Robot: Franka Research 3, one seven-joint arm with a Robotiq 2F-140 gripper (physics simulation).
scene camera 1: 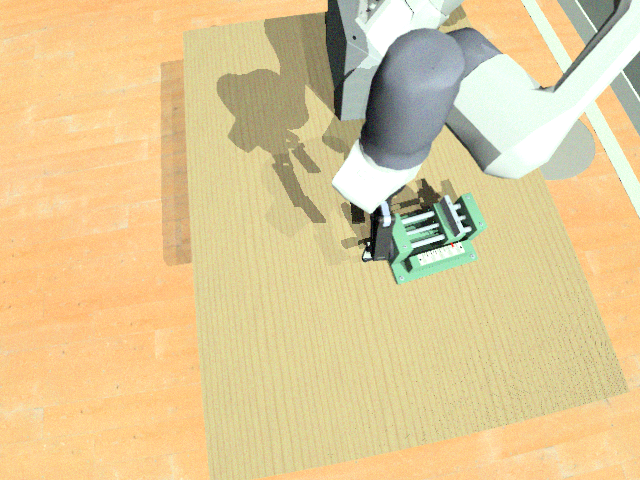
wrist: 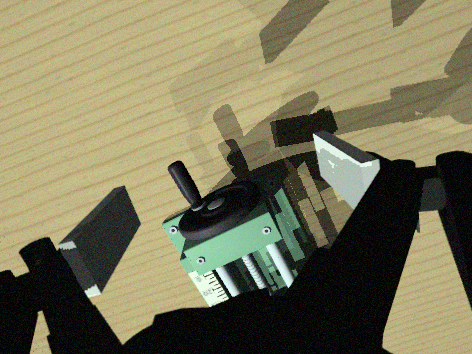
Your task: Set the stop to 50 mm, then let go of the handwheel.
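The green stop device [scene camera 1: 438, 265] [wrist: 235, 242] stands on the mat. Its grey stop block [scene camera 1: 452, 217] sits on the rods towards the end away from the handwheel. A red pointer [scene camera 1: 452, 244] marks the white scale [scene camera 1: 440, 254] [wrist: 210, 287] in its far part; the reading is too small to tell. The black handwheel [wrist: 235, 207], with an upright crank handle [wrist: 184, 185], is on the near end plate in the wrist view; the gripper hides it in the scene view. My gripper [scene camera 1: 381, 240] [wrist: 223, 180] is open, its fingers apart on either side of the handwheel, holding nothing.
The ribbed tan mat [scene camera 1: 320, 361] lies on a wooden floor [scene camera 1: 93, 335]. The grey robot base [scene camera 1: 356, 87] stands at the top of the scene view. The arm reaches over the mat above the device, and shadows fall beside it.
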